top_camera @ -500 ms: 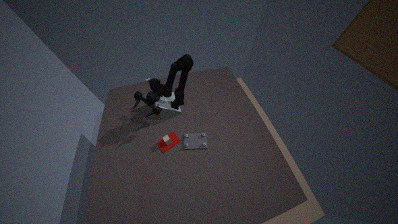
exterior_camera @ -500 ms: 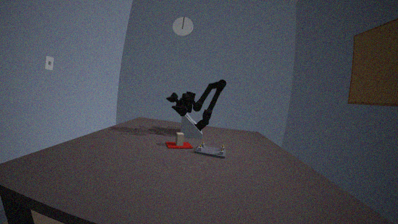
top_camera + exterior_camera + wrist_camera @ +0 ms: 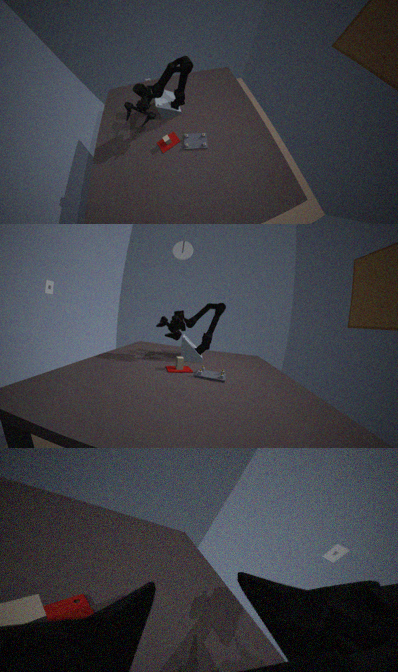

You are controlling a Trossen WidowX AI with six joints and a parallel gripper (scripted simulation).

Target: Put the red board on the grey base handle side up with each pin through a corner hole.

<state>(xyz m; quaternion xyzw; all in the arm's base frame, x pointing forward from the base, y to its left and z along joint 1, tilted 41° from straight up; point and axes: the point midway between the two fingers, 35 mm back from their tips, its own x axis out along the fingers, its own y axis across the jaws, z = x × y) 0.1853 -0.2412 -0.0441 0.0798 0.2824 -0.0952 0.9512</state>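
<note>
Now: gripper tip 60 mm short of the red board, 150 mm to the right of it and 180 mm above it. Round my gripper tip: grey base: 90 mm ahead, 340 mm to the left, 200 mm below.
</note>
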